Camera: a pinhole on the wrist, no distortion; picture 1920 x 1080 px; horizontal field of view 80.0 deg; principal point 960.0 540.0 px. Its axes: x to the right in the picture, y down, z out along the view. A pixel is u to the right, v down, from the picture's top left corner.
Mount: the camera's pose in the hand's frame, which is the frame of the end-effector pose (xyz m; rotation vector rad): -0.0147 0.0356 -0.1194 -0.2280 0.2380 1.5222
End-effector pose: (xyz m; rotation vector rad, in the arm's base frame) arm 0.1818 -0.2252 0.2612 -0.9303 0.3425 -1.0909
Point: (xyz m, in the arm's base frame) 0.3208 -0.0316 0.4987
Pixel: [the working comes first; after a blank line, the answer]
In the camera's frame: -0.2362 0.0412 0.3899

267.0 661.0
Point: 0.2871 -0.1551 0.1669
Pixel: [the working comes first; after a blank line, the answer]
In the camera's frame: 0.0578 0.0204 0.1910

1306.5 662.0
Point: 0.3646 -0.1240 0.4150
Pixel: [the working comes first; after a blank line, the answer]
In the camera's frame: -0.1392 -0.0402 0.3523

507.9 409.3
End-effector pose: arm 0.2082 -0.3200 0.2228 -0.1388 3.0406 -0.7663
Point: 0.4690 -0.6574 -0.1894
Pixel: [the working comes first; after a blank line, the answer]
In the camera's frame: -0.3498 0.2184 0.5705

258.6 978.0
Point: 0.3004 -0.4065 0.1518
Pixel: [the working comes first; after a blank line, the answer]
In the camera's frame: -0.1505 0.0681 0.1891

49.9 951.7
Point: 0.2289 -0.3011 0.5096
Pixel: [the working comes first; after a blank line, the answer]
In the camera's frame: -0.1079 -0.0037 -0.1814

behind the camera
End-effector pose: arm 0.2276 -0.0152 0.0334 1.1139 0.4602 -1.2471
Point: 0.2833 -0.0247 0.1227
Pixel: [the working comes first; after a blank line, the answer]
In the camera's frame: 0.0045 0.0362 0.1597

992.1 799.1
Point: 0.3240 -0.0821 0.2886
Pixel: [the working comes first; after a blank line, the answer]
In the camera's frame: 0.0738 0.1305 0.2967

1244.7 1043.2
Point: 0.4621 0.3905 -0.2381
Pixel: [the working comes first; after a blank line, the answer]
In the camera's frame: 0.1554 -0.0976 -0.3824

behind the camera
